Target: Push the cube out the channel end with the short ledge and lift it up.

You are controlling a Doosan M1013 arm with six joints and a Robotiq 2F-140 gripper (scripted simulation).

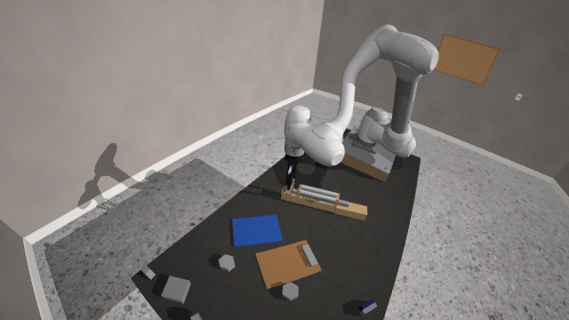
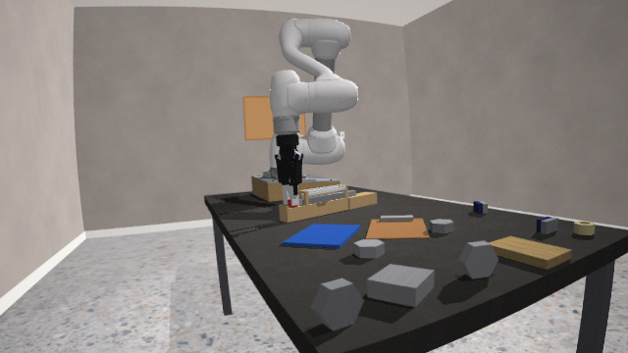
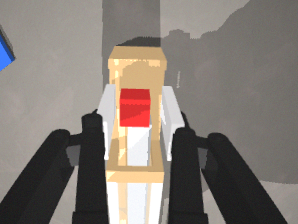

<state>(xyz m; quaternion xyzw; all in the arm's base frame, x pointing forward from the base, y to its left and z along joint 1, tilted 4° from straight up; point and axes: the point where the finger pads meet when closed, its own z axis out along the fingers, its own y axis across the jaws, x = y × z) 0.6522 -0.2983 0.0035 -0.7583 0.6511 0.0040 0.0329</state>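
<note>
Now: the red cube 10 mm to the left of my hand and 30 mm below it. Round my hand: light grey stick 40 mm behind, 230 mm to the left, 30 mm below; channel 20 mm behind, 150 mm to the left, 30 mm below; grey bar 20 mm behind, 90 mm to the left, 30 mm below.
</note>
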